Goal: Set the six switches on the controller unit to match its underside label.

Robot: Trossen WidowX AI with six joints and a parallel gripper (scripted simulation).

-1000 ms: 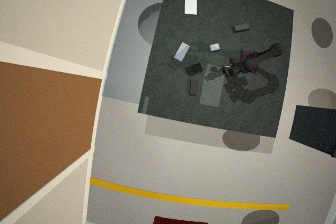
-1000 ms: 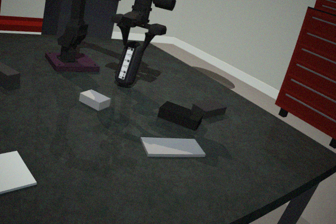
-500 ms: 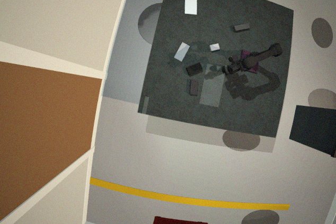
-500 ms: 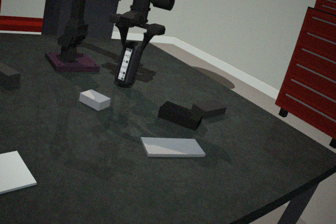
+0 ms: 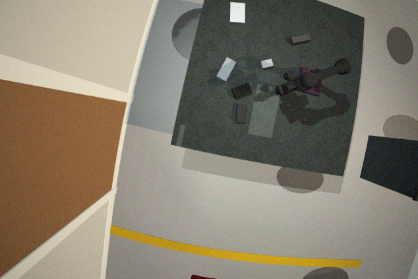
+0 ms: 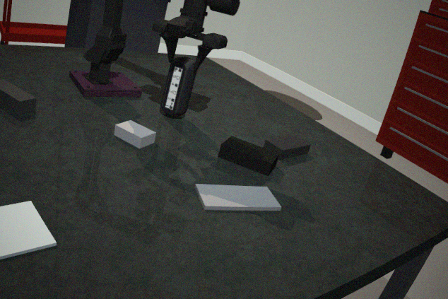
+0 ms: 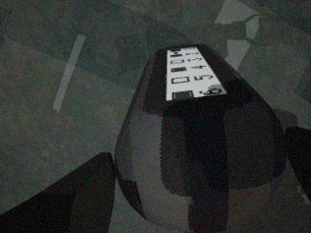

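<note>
Right now my gripper tip is 170 mm to the left of the light grey block, 120 mm above it and 100 mm short of it. Also, from my gripper tip: dark block: 260 mm ahead, 120 mm below, 30 mm to the left; dark grey block: 390 mm to the right, 140 mm behind, 120 mm below; white sheet: 530 mm to the right, 330 mm ahead, 130 mm below.
</note>
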